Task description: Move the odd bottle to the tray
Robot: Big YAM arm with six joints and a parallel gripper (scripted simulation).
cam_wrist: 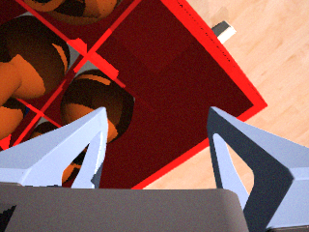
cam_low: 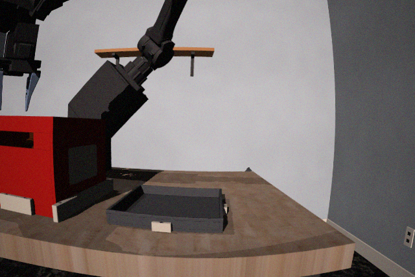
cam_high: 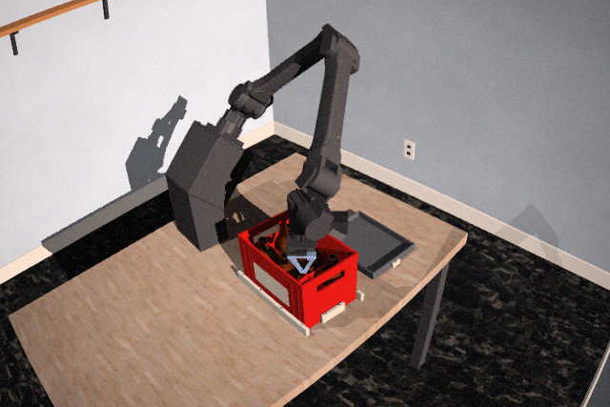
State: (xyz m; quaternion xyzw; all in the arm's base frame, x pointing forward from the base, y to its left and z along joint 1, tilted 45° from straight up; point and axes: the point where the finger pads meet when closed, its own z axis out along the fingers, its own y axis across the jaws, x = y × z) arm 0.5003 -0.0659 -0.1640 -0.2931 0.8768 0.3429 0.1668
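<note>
The red crate is 11 cm below my hand, 8 cm behind it and 5 cm to the left of it. Also, from my hand: dark grey tray: 33 cm to the left, 18 cm below, 6 cm behind.
</note>
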